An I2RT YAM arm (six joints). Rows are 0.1 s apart.
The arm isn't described. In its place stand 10 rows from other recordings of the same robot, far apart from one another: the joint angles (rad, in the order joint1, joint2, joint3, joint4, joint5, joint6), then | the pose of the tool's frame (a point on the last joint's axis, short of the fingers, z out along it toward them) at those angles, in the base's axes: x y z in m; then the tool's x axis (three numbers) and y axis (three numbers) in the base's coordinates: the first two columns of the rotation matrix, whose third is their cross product.
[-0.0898 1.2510 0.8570 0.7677 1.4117 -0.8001] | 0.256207, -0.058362, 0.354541, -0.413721, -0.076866, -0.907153, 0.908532, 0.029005, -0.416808
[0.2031 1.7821 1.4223 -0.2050 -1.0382 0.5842] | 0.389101, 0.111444, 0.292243, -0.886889, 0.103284, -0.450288, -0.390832, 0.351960, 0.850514
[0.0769 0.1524 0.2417 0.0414 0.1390 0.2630] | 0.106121, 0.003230, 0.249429, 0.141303, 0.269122, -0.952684, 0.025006, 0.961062, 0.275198
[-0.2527 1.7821 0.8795 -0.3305 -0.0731 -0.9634] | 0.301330, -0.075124, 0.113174, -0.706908, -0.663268, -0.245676, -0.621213, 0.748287, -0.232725
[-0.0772 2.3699 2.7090 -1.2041 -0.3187 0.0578] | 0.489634, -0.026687, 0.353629, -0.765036, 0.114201, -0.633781, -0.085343, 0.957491, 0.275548
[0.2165 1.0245 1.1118 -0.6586 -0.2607 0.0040] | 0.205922, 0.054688, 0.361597, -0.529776, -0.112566, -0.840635, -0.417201, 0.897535, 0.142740
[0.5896 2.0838 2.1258 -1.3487 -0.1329 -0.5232] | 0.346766, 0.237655, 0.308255, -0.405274, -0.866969, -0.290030, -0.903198, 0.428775, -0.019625
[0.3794 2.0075 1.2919 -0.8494 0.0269 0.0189] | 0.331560, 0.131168, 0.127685, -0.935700, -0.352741, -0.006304, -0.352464, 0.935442, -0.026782
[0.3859 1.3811 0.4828 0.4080 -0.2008 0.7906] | 0.243611, 0.106636, 0.167214, -0.684898, 0.473526, -0.553794, -0.064027, 0.717987, 0.693106
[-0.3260 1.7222 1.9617 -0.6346 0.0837 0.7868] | 0.363420, -0.126000, 0.448749, 0.020269, 0.737997, -0.674500, 0.535153, 0.561849, 0.630822
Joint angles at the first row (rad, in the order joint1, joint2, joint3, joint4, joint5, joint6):
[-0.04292 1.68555 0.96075 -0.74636 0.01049 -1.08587]
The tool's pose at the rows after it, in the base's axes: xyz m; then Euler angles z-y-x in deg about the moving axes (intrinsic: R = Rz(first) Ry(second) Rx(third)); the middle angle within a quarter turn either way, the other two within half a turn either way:
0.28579, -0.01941, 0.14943, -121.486, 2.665, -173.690
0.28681, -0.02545, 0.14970, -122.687, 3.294, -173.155
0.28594, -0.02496, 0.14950, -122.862, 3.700, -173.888
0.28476, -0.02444, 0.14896, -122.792, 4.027, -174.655
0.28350, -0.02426, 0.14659, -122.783, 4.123, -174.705
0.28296, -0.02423, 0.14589, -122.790, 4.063, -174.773
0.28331, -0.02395, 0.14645, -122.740, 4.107, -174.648
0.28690, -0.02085, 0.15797, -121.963, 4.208, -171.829
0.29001, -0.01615, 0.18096, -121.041, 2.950, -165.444
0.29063, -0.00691, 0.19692, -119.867, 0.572, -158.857
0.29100, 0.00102, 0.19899, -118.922, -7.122, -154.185
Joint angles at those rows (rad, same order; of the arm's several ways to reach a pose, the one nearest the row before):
[-0.06656 1.68557 0.96077 -0.72691 0.01012 -1.08586]
[-0.08791 1.68553 0.96112 -0.71395 0.00477 -1.08509]
[-0.08795 1.68556 0.96076 -0.72156 -0.00705 -1.08130]
[-0.08792 1.68556 0.95885 -0.72882 -0.01850 -1.08204]
[-0.08792 1.68556 0.94818 -0.71814 -0.02040 -1.08204]
[-0.08793 1.68555 0.94510 -0.71660 -0.02002 -1.08206]
[-0.08680 1.68478 0.94663 -0.71661 -0.01964 -1.08168]
[-0.07229 1.65925 0.96648 -0.71775 0.00210 -1.08014]
[-0.04636 1.60123 0.99506 -0.71659 0.07573 -1.07825]
[-0.00288 1.55318 1.00156 -0.69064 0.17147 -1.07902]
[0.04291 1.55126 1.00154 -0.68339 0.32788 -1.10801]

